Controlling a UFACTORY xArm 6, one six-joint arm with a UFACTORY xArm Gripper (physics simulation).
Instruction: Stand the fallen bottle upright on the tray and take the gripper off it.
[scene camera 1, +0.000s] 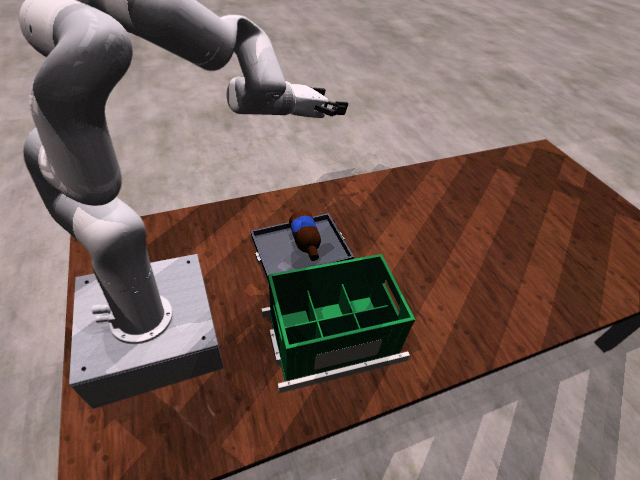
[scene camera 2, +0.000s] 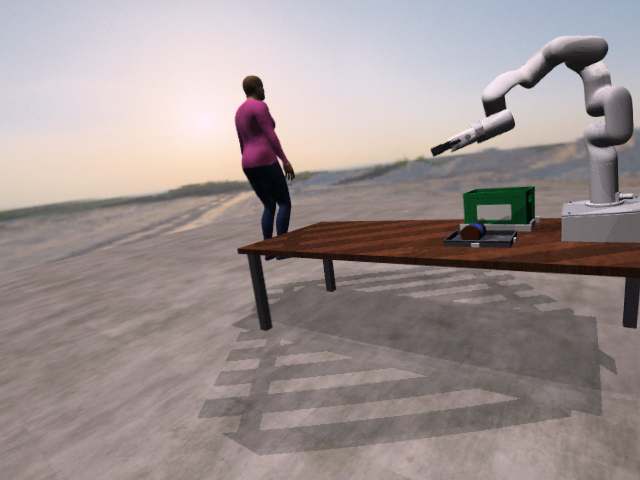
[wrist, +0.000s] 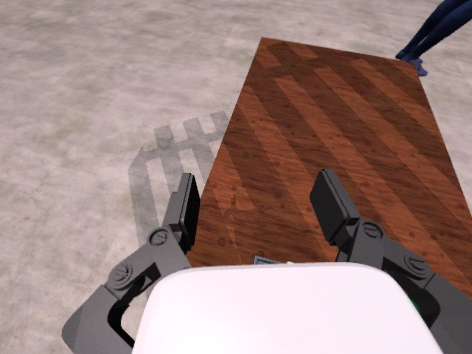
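Seen in the pictures: gripper, between the fingertips: (scene camera 1: 334, 101) (scene camera 2: 432, 152) (wrist: 255, 184); arm's base, origin of its link: (scene camera 1: 142, 318) (scene camera 2: 604, 204).
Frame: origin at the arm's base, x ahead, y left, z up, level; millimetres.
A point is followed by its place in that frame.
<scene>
A brown bottle (scene camera 1: 308, 237) @[y 240, x 399, z -38 mm] (scene camera 2: 470, 231) @[y 343, x 387, z -55 mm] with a blue label lies on its side on the dark grey tray (scene camera 1: 276, 262) @[y 216, x 306, z -107 mm] (scene camera 2: 507, 243) @[y 332, x 250, z -96 mm]. In scene camera 1 its neck points toward the green crate and its base is at the tray's far rim. My gripper (scene camera 1: 334, 101) @[y 428, x 480, z 266 mm] (scene camera 2: 438, 148) @[y 428, x 480, z 266 mm] (wrist: 255, 184) @[y 428, x 480, z 266 mm] is open, with no object between its fingers, and hangs high above the table, well apart from the bottle. In the wrist view a small corner of the tray (wrist: 266, 260) @[y 356, x 487, z -86 mm] shows above the white gripper body; the bottle does not show there.
A green crate (scene camera 1: 347, 335) @[y -127, x 422, z 61 mm] (scene camera 2: 523, 206) @[y 43, x 288, z -3 mm] with compartments stands right beside the tray, with white rails (scene camera 1: 343, 370) @[y -135, x 428, z -82 mm] along its base. The robot's base block (scene camera 1: 180, 330) @[y -38, x 83, z -2 mm] (scene camera 2: 594, 227) @[y 168, x 3, z -58 mm] is at the table's end. A person (scene camera 2: 256, 134) stands beyond the table (scene camera 1: 465, 217) @[y 348, x 944, z -112 mm] (scene camera 2: 330, 242) @[y 494, x 1054, z -112 mm] (wrist: 320, 150) @[y 314, x 893, z -112 mm].
</scene>
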